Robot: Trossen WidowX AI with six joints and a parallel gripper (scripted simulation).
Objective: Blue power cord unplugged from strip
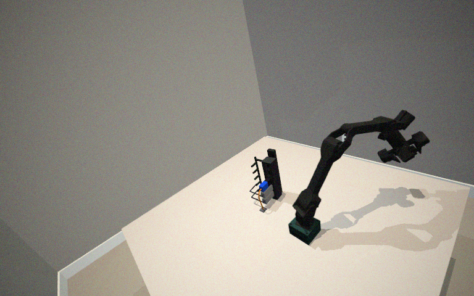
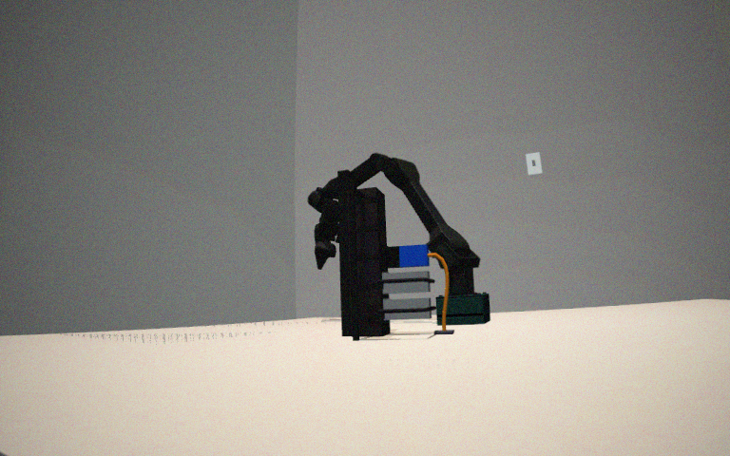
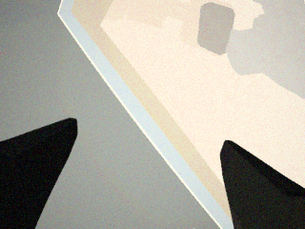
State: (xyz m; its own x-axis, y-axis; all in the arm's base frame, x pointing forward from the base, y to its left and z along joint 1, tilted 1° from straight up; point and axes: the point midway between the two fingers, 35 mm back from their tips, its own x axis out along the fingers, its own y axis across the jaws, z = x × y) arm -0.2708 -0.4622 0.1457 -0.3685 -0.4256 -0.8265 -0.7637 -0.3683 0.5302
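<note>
My gripper tip is 54 cm short of the blue plug, 41 cm to the right of it and 5 cm above it.
</note>
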